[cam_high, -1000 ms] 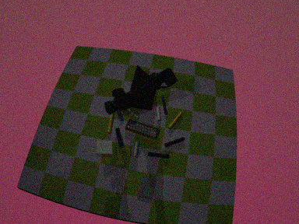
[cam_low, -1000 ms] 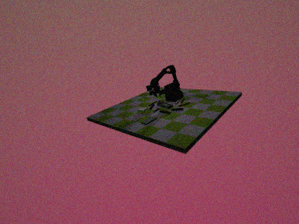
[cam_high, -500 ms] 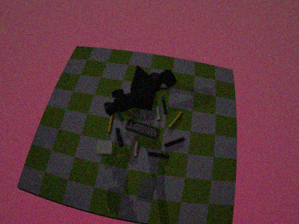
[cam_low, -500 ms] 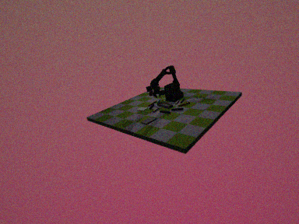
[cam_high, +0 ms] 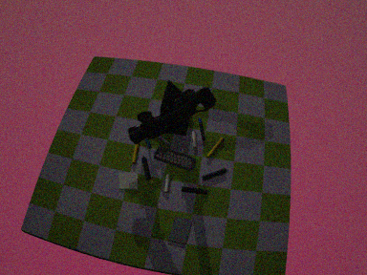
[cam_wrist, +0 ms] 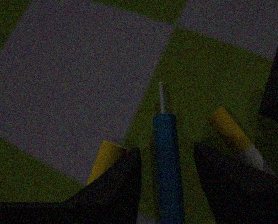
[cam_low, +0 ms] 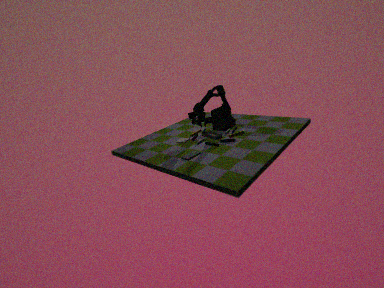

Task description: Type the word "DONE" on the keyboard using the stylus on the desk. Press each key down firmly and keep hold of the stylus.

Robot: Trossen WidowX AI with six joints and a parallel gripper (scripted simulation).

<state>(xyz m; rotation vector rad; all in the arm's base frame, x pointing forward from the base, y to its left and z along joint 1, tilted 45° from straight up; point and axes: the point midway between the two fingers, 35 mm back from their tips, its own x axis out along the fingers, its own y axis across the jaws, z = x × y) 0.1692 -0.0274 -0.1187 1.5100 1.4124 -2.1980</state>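
My gripper tip is 40 mm above the dark blue stylus, 10 mm to the left of it and 10 mm past it. The rest, counted from my gripper tip: pale note pad (270 mm ahead, 40 mm below, 10 mm to the right); grey slab (450 mm ahead, 300 mm to the left, 40 mm below); thin grey tip (40 mm below, 40 mm behind, 30 mm to the right).
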